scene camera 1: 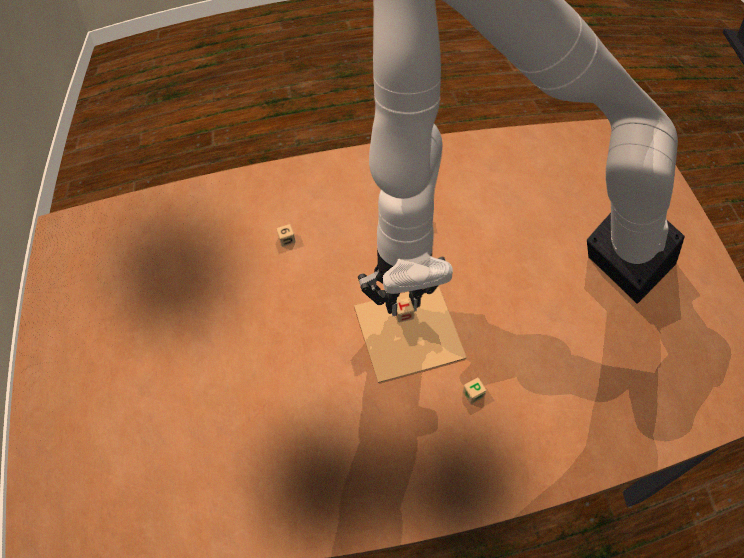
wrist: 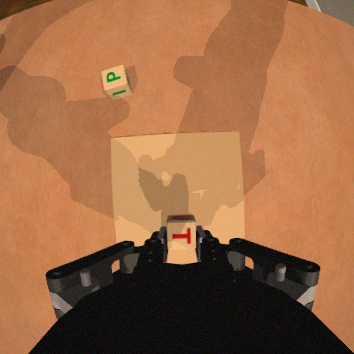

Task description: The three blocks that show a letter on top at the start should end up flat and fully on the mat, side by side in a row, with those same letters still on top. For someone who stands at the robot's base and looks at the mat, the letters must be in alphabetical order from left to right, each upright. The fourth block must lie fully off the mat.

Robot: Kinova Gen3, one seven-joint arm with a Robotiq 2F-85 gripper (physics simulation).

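Where they show: gripper, between the fingertips: point(scene camera 1: 402, 309) point(wrist: 180, 235); arm's base, origin of its link: point(scene camera 1: 636, 237).
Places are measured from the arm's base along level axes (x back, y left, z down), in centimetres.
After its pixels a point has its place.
Observation:
My gripper point(scene camera 1: 405, 308) @(z 8.7, x -39.1, y 9.3 cm) point(wrist: 180, 235) @(z 8.7, x -39.1, y 9.3 cm) is shut on a pale block with a red T on top point(scene camera 1: 403, 305) @(z 6.6, x -39.0, y 9.9 cm) point(wrist: 181, 236) @(z 6.6, x -38.9, y 9.9 cm). It holds the block above the mat point(scene camera 1: 393, 367) @(z 10.0, x -40.1, y 18.8 cm) point(wrist: 125, 150) @(z 10.0, x -31.1, y 15.9 cm), over the part nearest the arm in the wrist view. In the wrist view the T lies sideways, its bar to the right. A block with a green P on top point(scene camera 1: 475, 388) @(z 7.9, x -28.0, y 23.1 cm) point(wrist: 114, 77) @(z 7.8, x -28.2, y 22.8 cm) rests off the mat, beyond one corner. A block with a dark 6 or 9 on top point(scene camera 1: 285, 231) @(z 7.9, x -59.4, y -5.0 cm) stands far off the mat, at the upper left in the scene view. A fourth block does not show.
The robot's black base point(scene camera 1: 635, 271) @(z 1.9, x -0.8, y 5.5 cm) stands at the right of the table point(scene camera 1: 180, 390) @(z 10.4, x -73.5, y 24.9 cm) in the scene view. The arm hides part of the table behind the mat. Arm shadows cross the mat and the table around the P block.

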